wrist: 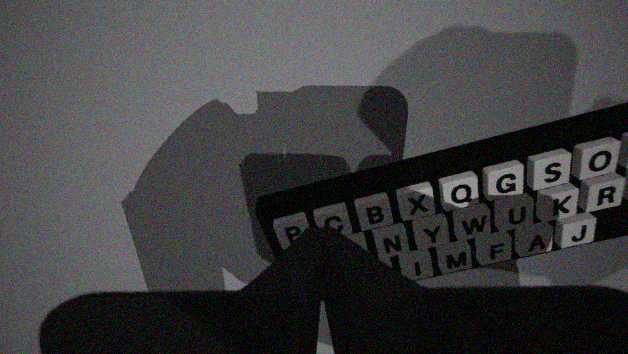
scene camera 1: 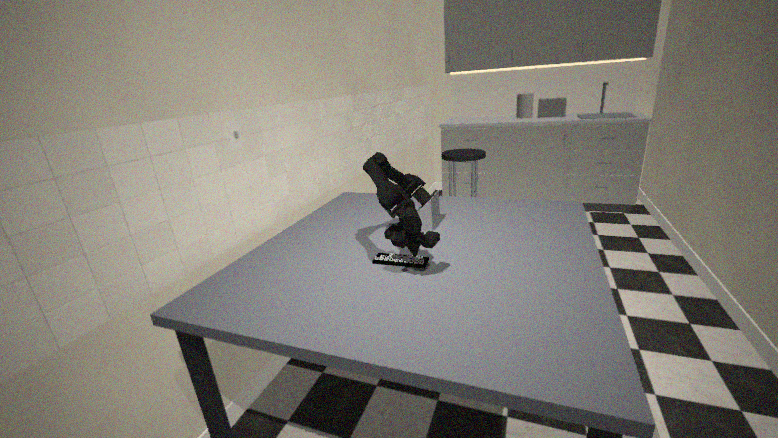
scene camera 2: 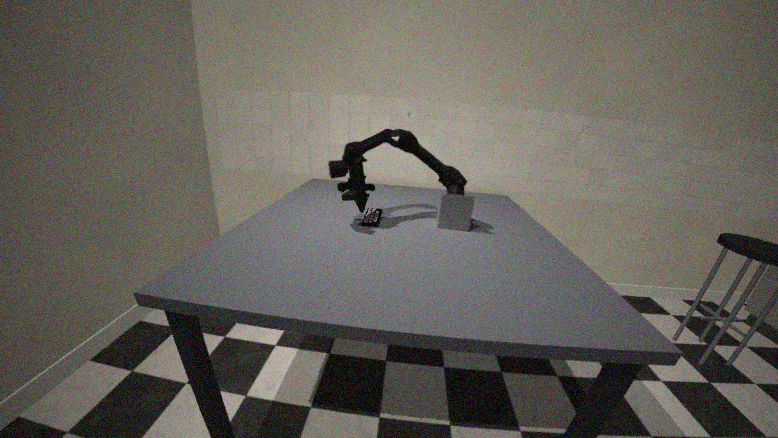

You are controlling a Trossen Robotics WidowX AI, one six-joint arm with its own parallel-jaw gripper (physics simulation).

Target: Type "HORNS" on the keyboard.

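The black keyboard (scene camera 1: pixel 379 261) (scene camera 2: pixel 372 219) (wrist: pixel 450 163) has pale letter keys and lies on the table, slanting up to the right in the wrist view. There, the S key (wrist: pixel 552 172) and O key (wrist: pixel 597 160) are in its top row, and the N key (wrist: pixel 392 243) and R key (wrist: pixel 605 196) in its middle row. My gripper (scene camera 1: pixel 415 253) (scene camera 2: pixel 362 210) (wrist: pixel 319 239) is shut and empty, fingertips down at the keyboard's left end in the wrist view. They cover the spot left of N, where H does not show. I cannot tell whether they touch a key.
The blue-grey table (scene camera 1: pixel 489 326) (scene camera 2: pixel 381 277) carries the arm's grey base block (scene camera 2: pixel 455 212). A dark round stool (scene camera 1: pixel 463 155) (scene camera 2: pixel 745 245) stands off the table. The arm's shadows fall across the keyboard's left and lower keys in the wrist view.
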